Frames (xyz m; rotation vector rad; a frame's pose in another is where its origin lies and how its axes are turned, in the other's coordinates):
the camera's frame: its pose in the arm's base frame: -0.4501 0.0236 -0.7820 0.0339 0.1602 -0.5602
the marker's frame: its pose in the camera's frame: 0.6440 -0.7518 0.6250 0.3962 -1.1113 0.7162
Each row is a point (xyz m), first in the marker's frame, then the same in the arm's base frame.
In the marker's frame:
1: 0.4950 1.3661 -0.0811
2: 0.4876 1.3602 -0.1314
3: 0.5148 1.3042 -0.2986
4: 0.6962 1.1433 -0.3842
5: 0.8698 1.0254 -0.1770
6: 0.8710 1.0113 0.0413
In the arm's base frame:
1: -0.1878 0.3855 0.1862
2: -0.1486 0.3895 0.1536
3: 0.0162 0.3707 0.0877
4: 0.2145 0.2436 0.1908
5: 0.1563 0.0982 0.4407
6: -0.0216 0.0400 0.5540

